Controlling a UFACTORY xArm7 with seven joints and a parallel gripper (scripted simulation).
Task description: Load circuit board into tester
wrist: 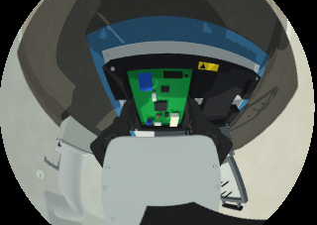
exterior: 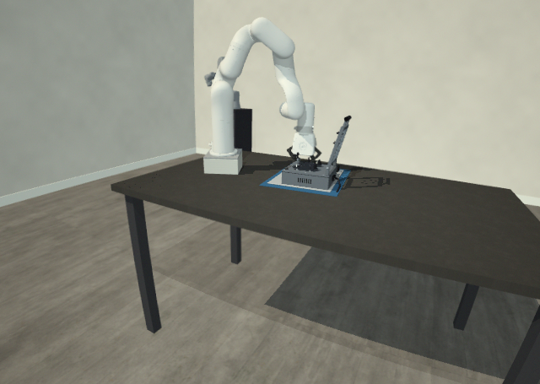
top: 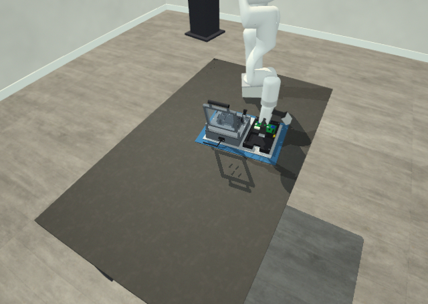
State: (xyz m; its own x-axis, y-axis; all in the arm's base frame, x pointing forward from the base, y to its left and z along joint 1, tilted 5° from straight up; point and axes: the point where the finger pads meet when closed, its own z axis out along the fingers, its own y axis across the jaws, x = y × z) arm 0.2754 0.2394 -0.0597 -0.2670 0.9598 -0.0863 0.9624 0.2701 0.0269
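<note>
Now: hand right at the green circuit board. Also, from my hand: tester plate 11 cm ahead, 14 cm to the right, 5 cm above; tester 12 cm ahead, 10 cm to the right, 9 cm above; latch hook 3 cm ahead, 11 cm to the right, 6 cm above.
</note>
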